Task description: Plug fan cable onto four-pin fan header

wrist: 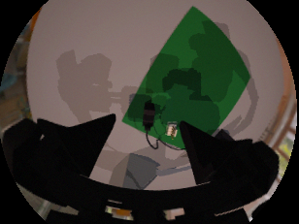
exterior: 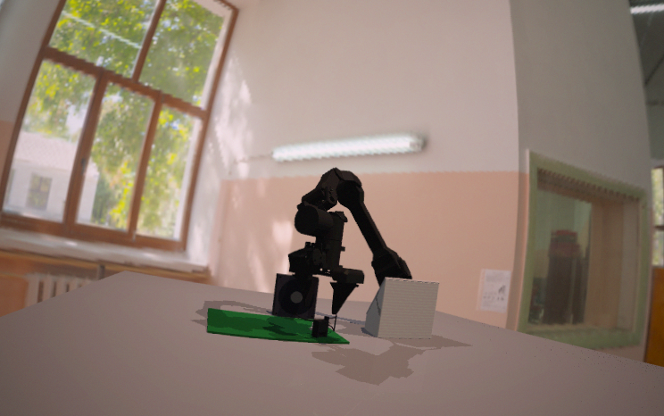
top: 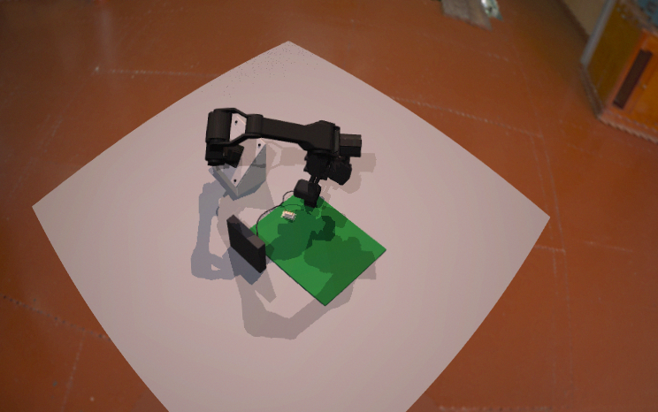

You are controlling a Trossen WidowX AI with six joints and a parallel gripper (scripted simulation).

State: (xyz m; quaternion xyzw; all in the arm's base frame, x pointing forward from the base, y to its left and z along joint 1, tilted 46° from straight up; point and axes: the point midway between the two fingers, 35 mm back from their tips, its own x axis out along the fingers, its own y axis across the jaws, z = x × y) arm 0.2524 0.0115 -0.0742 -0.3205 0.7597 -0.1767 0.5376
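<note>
Right now my gripper tip is 1 cm past the dark plug and 4 cm above it. From my gripper tip the other things lie so: green board 8 cm ahead, 10 cm to the right, 8 cm below; then black fan 3 cm behind, 24 cm to the right, 1 cm below.
</note>
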